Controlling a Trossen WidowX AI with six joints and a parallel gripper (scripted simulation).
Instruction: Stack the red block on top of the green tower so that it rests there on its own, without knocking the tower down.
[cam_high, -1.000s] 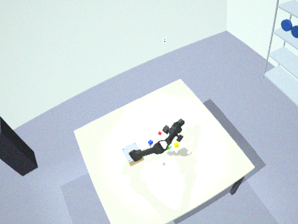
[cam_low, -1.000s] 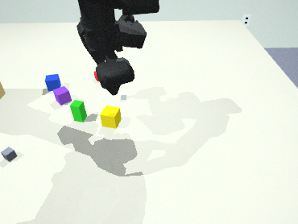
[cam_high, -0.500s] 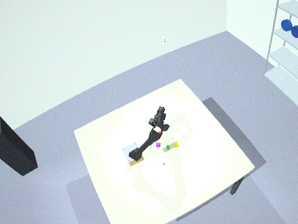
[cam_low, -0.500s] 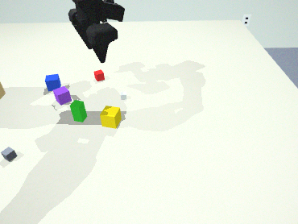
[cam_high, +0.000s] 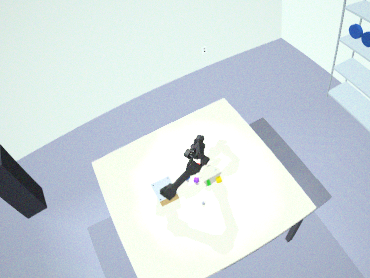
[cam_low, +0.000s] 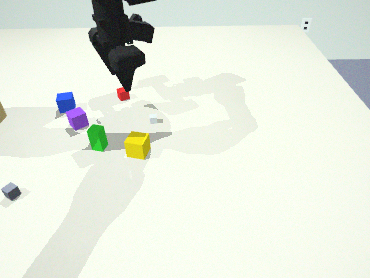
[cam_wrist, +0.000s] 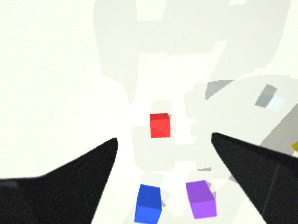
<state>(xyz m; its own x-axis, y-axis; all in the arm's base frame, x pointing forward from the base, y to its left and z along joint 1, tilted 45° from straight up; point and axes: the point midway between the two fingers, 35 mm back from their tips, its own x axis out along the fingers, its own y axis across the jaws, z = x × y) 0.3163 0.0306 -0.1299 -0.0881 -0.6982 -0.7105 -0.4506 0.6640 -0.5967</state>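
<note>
The red block lies 3 cm below my gripper tip. Also, from my gripper tip: purple block 8 cm behind, 10 cm to the right, 3 cm below; tiny pale cube 7 cm ahead, 10 cm to the right, 3 cm below; blue block 12 cm behind, 3 cm to the right, 3 cm below.
</note>
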